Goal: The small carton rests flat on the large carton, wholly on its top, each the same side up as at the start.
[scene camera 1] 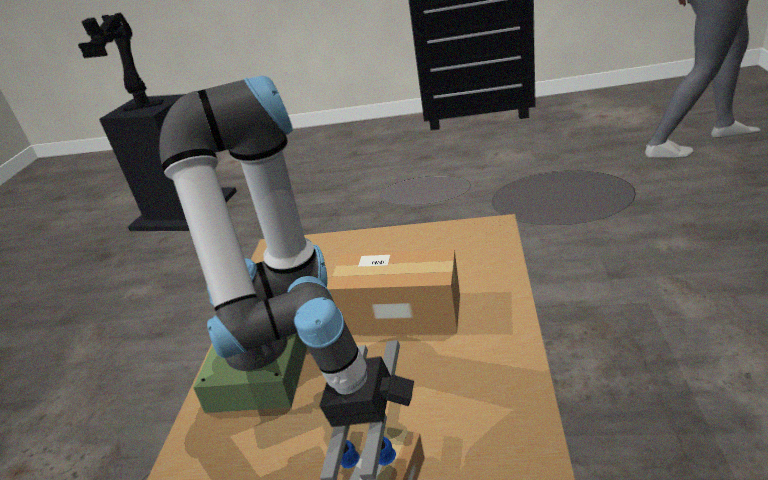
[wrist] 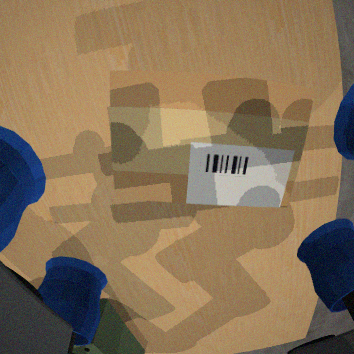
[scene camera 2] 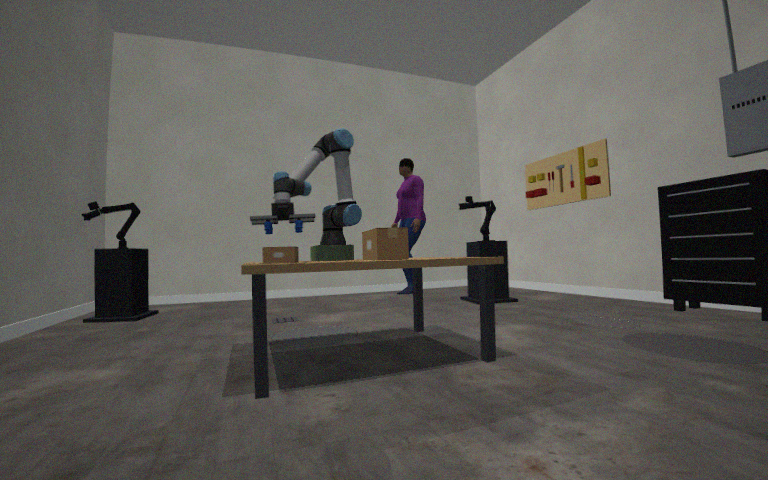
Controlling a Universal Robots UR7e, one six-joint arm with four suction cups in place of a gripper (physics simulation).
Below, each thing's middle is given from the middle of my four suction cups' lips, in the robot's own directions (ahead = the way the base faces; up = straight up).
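My suction cup is 1 cm to the left of the small carton (wrist: 176, 136), 1 cm short of it and 13 cm above it. Going by their middles, the small carton is the nearest to my suction cup of the things named here. As for the large carton (scene camera 2: 379, 243), I see that it sits 49 cm to the left of my suction cup, 8 cm behind it and 9 cm below it.
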